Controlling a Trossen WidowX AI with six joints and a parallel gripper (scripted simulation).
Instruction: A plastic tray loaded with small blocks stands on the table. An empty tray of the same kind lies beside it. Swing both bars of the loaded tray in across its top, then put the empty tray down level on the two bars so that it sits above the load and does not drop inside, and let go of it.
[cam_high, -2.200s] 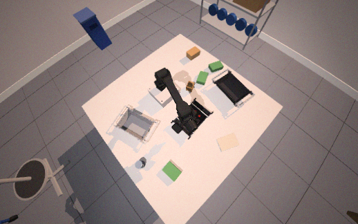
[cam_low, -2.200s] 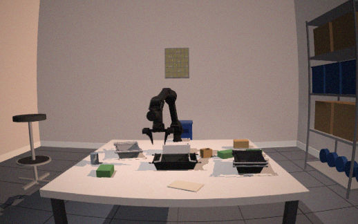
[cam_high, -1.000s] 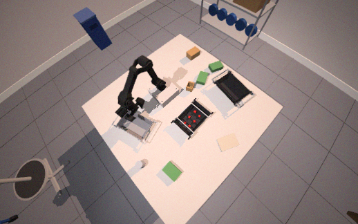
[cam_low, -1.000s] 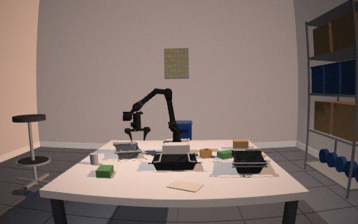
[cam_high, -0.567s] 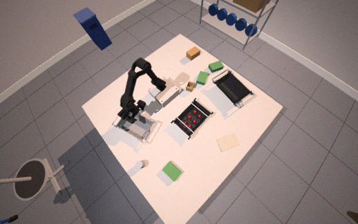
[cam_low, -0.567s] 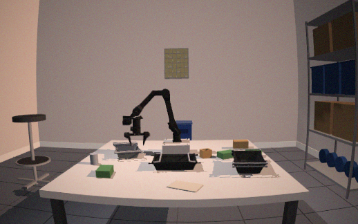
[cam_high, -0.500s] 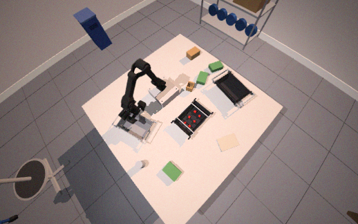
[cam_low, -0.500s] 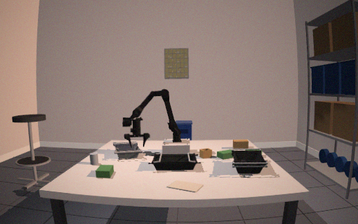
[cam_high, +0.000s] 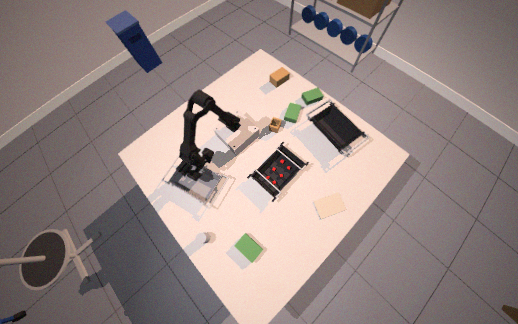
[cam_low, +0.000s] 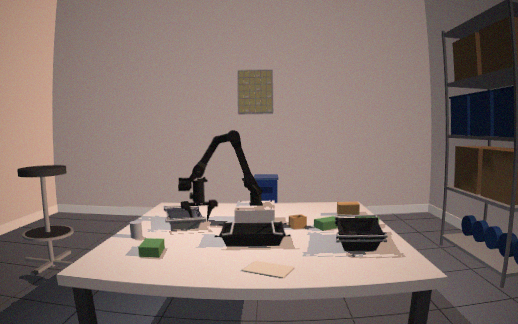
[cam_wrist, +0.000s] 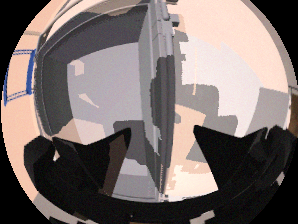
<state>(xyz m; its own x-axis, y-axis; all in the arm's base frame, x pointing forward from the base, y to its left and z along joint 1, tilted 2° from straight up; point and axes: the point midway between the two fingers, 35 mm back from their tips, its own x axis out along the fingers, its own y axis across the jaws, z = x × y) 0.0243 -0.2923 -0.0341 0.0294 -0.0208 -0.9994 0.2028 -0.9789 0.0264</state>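
My gripper tip is 8 cm to the left of the grey wire-handled tray, 3 cm below it and 2 cm short of it. Also, from my gripper tip: beige pad 68 cm ahead, 28 cm to the left, 1 cm below.
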